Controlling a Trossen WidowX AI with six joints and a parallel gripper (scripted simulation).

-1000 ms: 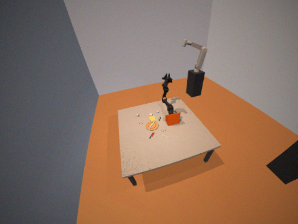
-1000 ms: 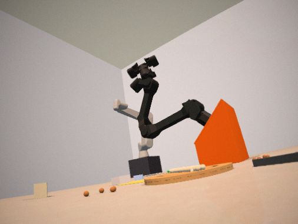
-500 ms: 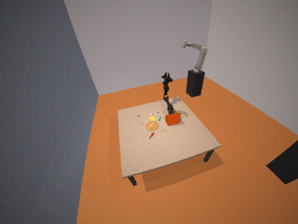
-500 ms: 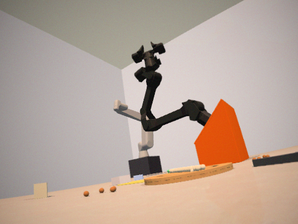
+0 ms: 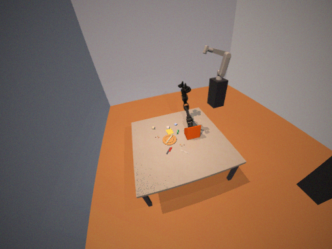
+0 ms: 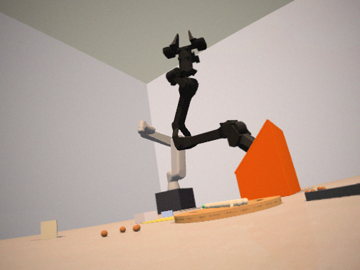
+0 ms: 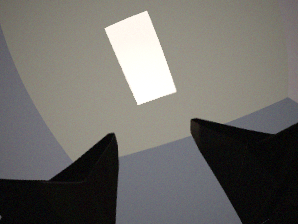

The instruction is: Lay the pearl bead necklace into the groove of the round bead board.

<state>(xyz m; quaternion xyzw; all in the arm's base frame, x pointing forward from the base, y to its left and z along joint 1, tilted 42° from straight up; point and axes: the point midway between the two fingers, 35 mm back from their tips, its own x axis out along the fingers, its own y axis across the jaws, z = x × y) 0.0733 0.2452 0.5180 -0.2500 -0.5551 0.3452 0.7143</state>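
Right now the round wooden bead board is 740 mm below my gripper tip, 290 mm ahead of it and 130 mm to the left of it. Round my gripper tip: tan cube (730 mm below, 450 mm ahead, 200 mm to the right); yellow flat piece (740 mm below, 230 mm ahead, 40 mm to the right); red-handled tool (740 mm below, 340 mm ahead, 310 mm to the left).
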